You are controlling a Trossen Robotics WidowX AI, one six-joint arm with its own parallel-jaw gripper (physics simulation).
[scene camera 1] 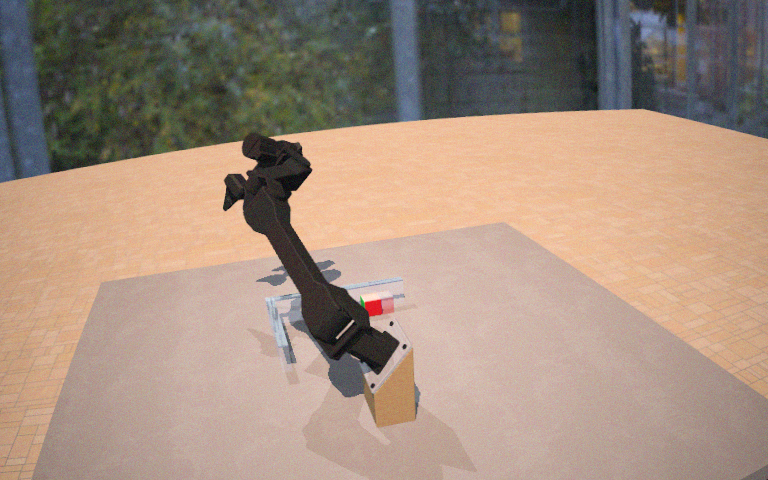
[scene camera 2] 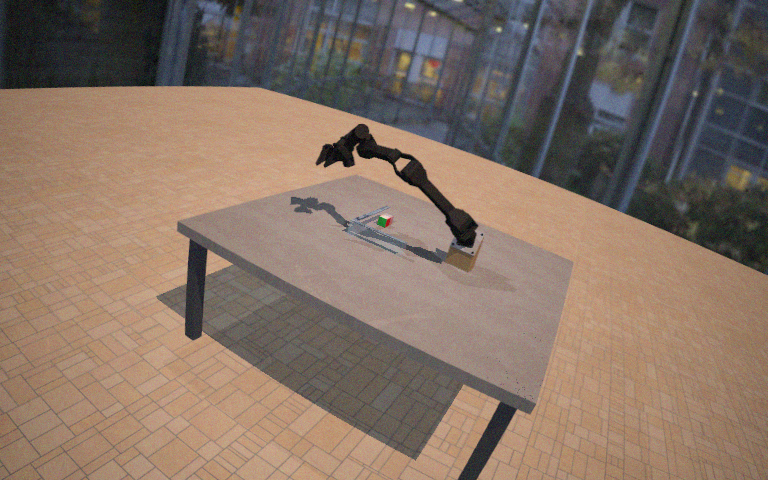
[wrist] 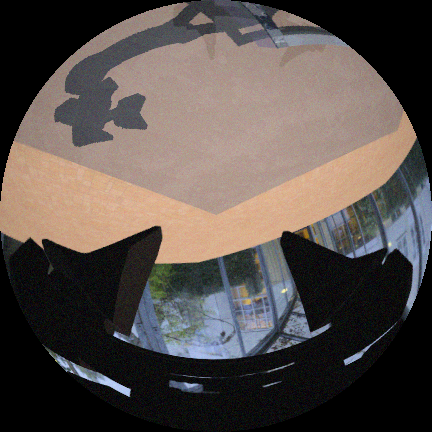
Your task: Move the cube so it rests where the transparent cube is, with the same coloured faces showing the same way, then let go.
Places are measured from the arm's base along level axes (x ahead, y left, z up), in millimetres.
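Pixels of known places: gripper, fingertip midpoint: [scene camera 1: 235,208] [scene camera 2: 319,165] [wrist: 223,235]; arm's base at its link origin: [scene camera 1: 382,352] [scene camera 2: 466,238].
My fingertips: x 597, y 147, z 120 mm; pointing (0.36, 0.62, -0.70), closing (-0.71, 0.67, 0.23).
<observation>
Ahead of a thing's pixels: the offset from my fingertips to its top centre. "spot": to the spot under its first point. Level surfaces: height alone.
The cube {193 mm down, 226 mm back, 255 mm right} [scene camera 1: 372,307] [scene camera 2: 383,221] rests on the table, with a red face and a green face showing at its sides and a pale top. The transparent cube {193 mm down, 228 mm back, 283 mm right} [scene camera 1: 388,303] shows as a faint pinkish block right beside the cube in scene camera 1, on its right, partly overlapping it in view. In scene camera 2 it is too faint to tell apart. My gripper [scene camera 2: 322,164] [wrist: 223,235] is open and empty. It hangs high above the table, well away from the cube, beyond the corner of the clear bars. Neither cube shows in the wrist view.
Pale, clear bars {spot: 173 mm down, 201 mm back, 273 mm right} [scene camera 1: 373,283] [scene camera 2: 372,213] [wrist: 312,39] form a corner on the table {233 mm down} [scene camera 1: 538,367] [scene camera 2: 317,254] [wrist: 250,125] near the cube. One arm of it runs close behind the cube in scene camera 1. The wooden base block [scene camera 1: 396,396] [scene camera 2: 462,260] carries the arm.
</observation>
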